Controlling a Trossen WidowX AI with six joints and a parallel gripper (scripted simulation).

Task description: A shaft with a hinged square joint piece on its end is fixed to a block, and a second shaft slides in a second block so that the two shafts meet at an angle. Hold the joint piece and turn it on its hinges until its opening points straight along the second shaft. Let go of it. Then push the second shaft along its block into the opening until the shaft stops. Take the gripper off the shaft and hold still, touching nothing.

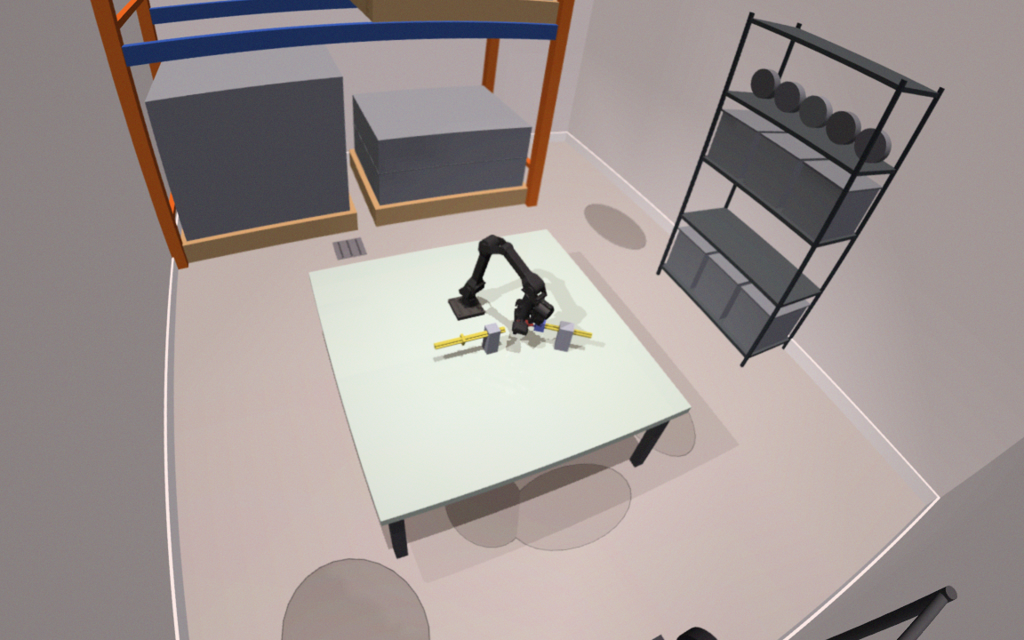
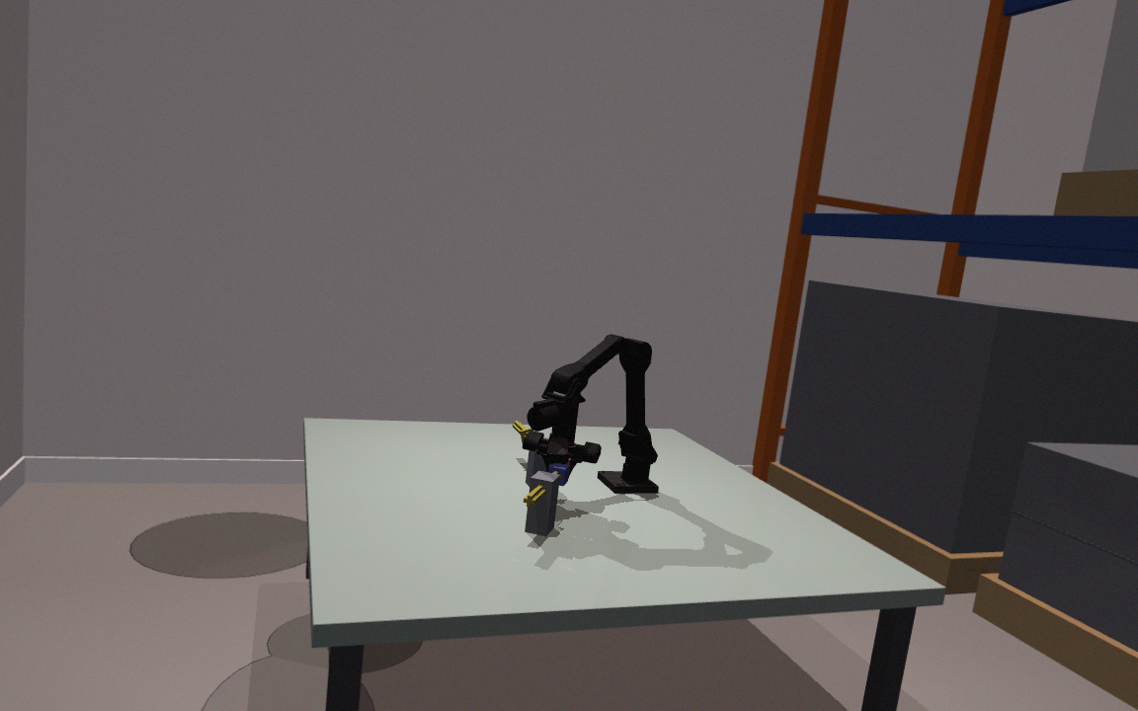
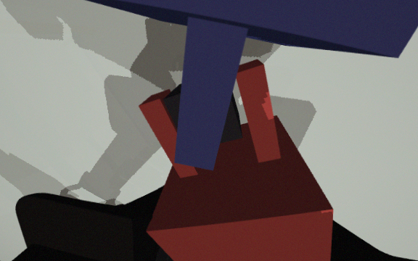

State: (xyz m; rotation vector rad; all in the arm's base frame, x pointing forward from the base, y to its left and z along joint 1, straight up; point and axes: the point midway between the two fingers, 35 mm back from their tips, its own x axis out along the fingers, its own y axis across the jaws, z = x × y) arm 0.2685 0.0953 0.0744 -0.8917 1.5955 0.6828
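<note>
Now: gripper tip 40 mm below the red joint piece, 30 mm to the right of it and 10 mm short of it.
</note>
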